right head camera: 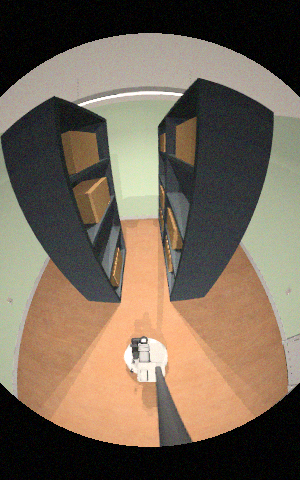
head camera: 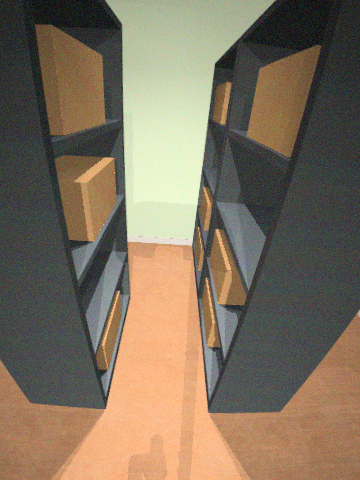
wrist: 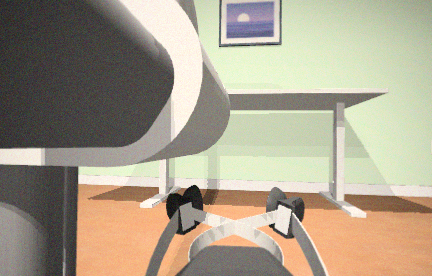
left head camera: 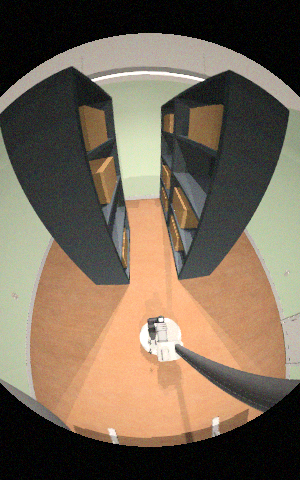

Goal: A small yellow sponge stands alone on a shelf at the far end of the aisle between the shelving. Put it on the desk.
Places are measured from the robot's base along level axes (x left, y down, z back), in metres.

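Pixels of known places: gripper, fingertip midpoint: (wrist: 234, 202) (left head camera: 155, 353).
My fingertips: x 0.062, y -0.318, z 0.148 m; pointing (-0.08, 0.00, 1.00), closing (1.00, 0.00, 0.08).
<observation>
Behind a point stands the place of what it marks.
The yellow sponge does not show in any view. Two dark shelving units, left (head camera: 35, 280) {x 0.445, y -0.987, z -0.654 m} (left head camera: 50, 160) {x 0.491, y -1.455, z -0.654 m} (right head camera: 40, 185) {x 0.495, y -1.435, z -0.654 m} and right (head camera: 315, 240) {x -0.430, y -1.211, z -0.664 m} (left head camera: 250, 150) {x -0.479, y -1.485, z -0.664 m} (right head camera: 230, 175) {x -0.485, y -1.413, z -0.664 m}, stand ahead with the aisle between them, seen straight down its length to the green wall. The white desk (wrist: 290, 101) {x 0.316, y -0.668, z 1.735 m} stands against a wall in the wrist view, beyond the fingers; its top is seen from below its edge. My gripper (wrist: 234, 202) {x 0.062, y -0.317, z 0.148 m} is open, its two dark fingertips wide apart with nothing between them. It is well away from both the shelves and the desk.
Brown boxes stand on both units, such as one upper left (head camera: 77, 90) {x 0.340, y -1.546, z -0.952 m} and one upper right (head camera: 282, 102) {x -0.311, y -1.562, z -0.890 m}. The aisle floor (head camera: 155, 310) {x 0.089, y 0.027, z -1.444 m} runs between the units. My white base (left head camera: 172, 334) {x -0.115, y -0.186, z -0.004 m} is in front of the aisle mouth. A picture (wrist: 250, 21) {x 0.031, y -1.457, z 2.222 m} hangs above the desk.
</observation>
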